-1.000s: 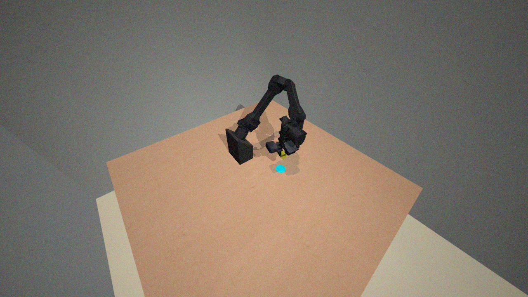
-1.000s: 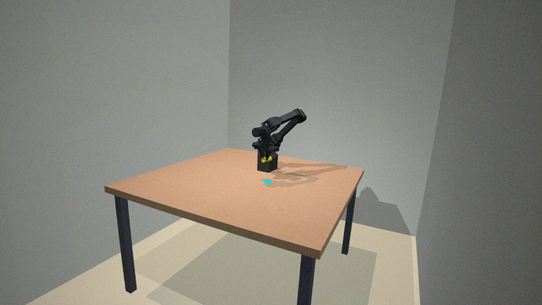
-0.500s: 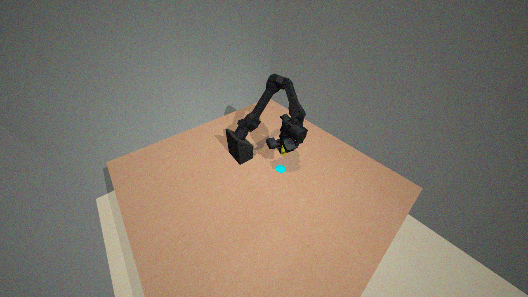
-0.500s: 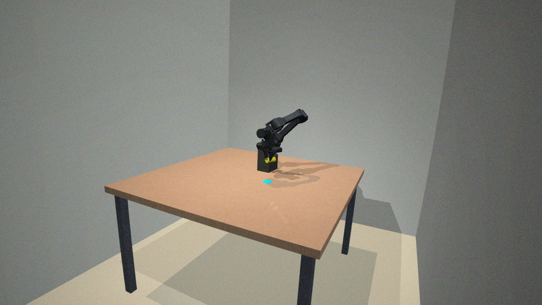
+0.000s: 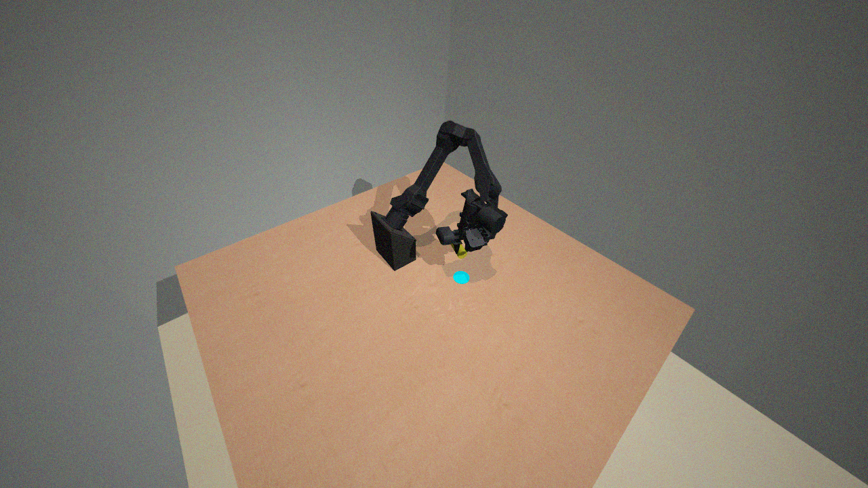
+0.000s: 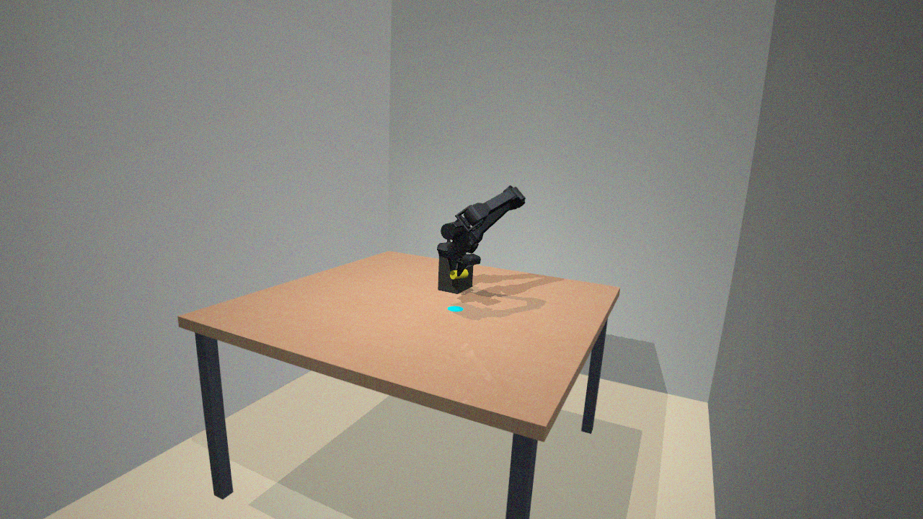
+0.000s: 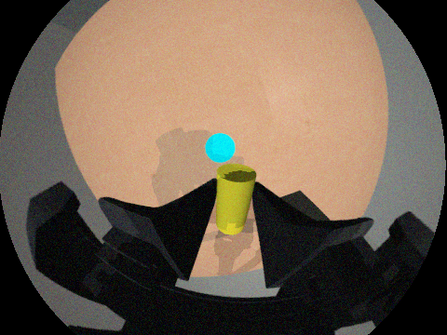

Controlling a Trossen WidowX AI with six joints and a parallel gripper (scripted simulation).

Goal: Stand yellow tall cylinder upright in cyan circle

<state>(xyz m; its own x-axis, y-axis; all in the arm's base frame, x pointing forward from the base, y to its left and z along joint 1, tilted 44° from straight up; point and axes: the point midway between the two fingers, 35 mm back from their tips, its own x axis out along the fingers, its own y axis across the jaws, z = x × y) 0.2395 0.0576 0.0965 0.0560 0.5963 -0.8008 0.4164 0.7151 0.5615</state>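
The cyan circle lies 13 cm below my gripper tip, 1 cm to the left of it and 1 cm ahead of it. The rest, counted from my gripper tip: yellow tall cylinder (2 cm behind, 1 cm to the left).
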